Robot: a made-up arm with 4 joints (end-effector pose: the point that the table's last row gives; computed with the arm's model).
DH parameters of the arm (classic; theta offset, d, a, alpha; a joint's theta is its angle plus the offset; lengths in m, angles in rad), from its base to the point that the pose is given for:
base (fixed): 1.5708 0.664 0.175 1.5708
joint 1: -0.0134 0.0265 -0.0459 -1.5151
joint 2: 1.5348 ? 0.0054 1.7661
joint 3: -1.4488 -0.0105 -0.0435 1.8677
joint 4: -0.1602 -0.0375 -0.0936 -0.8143
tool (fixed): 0.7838 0.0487 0 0
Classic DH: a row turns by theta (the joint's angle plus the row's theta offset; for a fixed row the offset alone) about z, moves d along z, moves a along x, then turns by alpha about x.
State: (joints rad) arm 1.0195 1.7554 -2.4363 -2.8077
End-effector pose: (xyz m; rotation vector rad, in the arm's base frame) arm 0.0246 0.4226 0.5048 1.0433 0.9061 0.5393
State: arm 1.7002 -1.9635 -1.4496 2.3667
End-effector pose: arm -0.0753 0.5007 0.7262 0.8895 -0.5775 0.6072
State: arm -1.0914 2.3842 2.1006 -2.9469
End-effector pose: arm 0.0598 -0.1004 0.5827 0.6038 2.0292 0.3771
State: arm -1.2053 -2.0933 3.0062 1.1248
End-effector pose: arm -0.0803 -0.2378 0.5274 2.6203 -0.8415 0.8211
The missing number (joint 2, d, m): -0.3289
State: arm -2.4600 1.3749 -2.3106 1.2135
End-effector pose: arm 0.0670 0.0451 1.0770 0.2415 -1.5435 -2.1849
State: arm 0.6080 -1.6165 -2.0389 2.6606
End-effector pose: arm -0.0856 0.3158 0.3625 -0.7439 -0.2907 1.5450
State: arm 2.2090 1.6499 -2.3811 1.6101
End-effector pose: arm 0.1148 0.5520 0.8162 -0.9847 -2.8251 -0.8602
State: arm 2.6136 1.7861 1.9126 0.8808
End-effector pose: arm 0.0346 0.2925 1.0243 -0.3721 0.6904 2.8439
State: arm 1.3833 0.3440 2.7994 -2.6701
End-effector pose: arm 0.0004 0.4290 0.5587 2.6182 0.4509 -0.4014
